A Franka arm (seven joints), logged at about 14 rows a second.
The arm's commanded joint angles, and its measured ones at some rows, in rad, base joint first. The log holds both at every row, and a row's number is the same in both.
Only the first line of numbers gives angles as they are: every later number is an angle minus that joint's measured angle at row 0.
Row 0, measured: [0.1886 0.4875 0.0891 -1.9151 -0.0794 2.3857 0.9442]
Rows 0 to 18, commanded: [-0.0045 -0.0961 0.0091 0.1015 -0.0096 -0.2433 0.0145]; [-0.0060 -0.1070 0.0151 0.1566 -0.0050 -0.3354 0.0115]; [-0.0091 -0.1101 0.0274 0.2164 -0.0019 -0.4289 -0.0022]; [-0.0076 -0.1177 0.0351 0.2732 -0.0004 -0.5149 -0.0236]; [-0.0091 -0.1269 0.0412 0.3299 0.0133 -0.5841 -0.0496]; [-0.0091 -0.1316 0.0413 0.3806 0.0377 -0.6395 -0.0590]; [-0.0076 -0.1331 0.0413 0.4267 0.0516 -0.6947 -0.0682]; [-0.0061 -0.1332 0.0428 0.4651 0.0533 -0.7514 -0.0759]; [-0.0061 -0.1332 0.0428 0.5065 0.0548 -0.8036 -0.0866]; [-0.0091 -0.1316 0.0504 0.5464 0.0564 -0.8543 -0.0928]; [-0.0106 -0.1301 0.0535 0.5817 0.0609 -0.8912 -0.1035]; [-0.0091 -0.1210 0.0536 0.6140 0.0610 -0.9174 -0.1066]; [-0.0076 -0.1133 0.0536 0.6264 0.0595 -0.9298 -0.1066]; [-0.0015 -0.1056 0.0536 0.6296 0.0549 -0.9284 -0.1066]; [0.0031 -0.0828 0.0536 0.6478 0.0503 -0.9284 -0.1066]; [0.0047 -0.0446 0.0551 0.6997 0.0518 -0.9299 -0.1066]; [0.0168 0.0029 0.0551 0.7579 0.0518 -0.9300 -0.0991]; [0.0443 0.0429 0.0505 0.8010 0.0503 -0.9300 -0.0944]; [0.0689 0.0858 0.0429 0.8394 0.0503 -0.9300 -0.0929]
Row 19, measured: [0.0211 -0.0344 0.0515 0.6791 0.0451 -0.8954 -0.0909]
